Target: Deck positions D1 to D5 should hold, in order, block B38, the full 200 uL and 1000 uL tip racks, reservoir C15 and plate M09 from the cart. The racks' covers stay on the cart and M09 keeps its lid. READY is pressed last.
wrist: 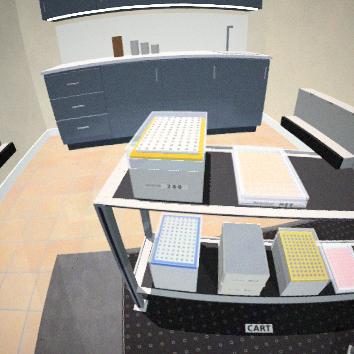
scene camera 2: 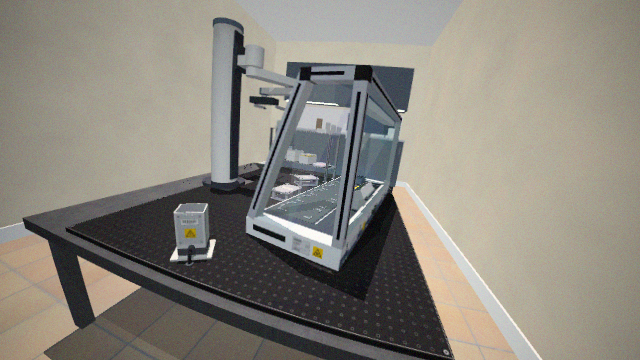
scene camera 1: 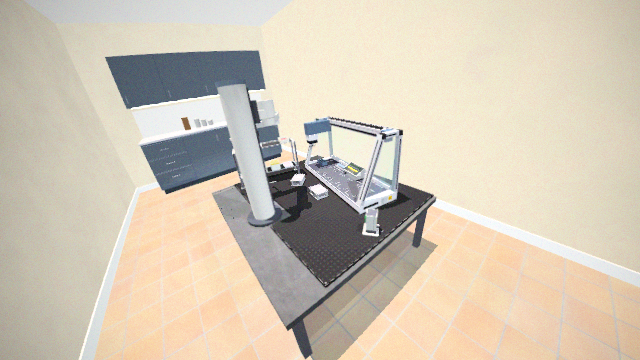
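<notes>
My gripper (scene camera 2: 270, 107) (wrist: 146, 111) is open and empty, raised at cart height; the column hides it in scene camera 1. In the wrist view, the cart (wrist: 117, 255) bears a clear-covered, yellow-framed rack marked 200 (wrist: 172, 137) with white tips, upper shelf left, and a lidded pale-orange plate (wrist: 270, 172) right of it. The lower shelf holds a blue-framed rack (wrist: 176, 240) with pale tips, a grey block-like stack (wrist: 243, 255), a yellow rack (wrist: 302, 255) with grey holes, and a pink plate (wrist: 342, 265), cut by the frame edge. Smaller labels are unreadable. The deck (scene camera 2: 315, 205) lies inside the framed enclosure.
The enclosure (scene camera 1: 366, 182) (scene camera 2: 350, 165) has upright posts and glass. Two low white holders (scene camera 1: 298, 180) (scene camera 1: 318, 192) stand between it and the arm column (scene camera 1: 248, 155) (scene camera 2: 225, 105). A grey box (scene camera 1: 371, 220) (scene camera 2: 191, 227) stands near the table edge. A panel with yellow (scene camera 1: 354, 169) sits at the deck's rear.
</notes>
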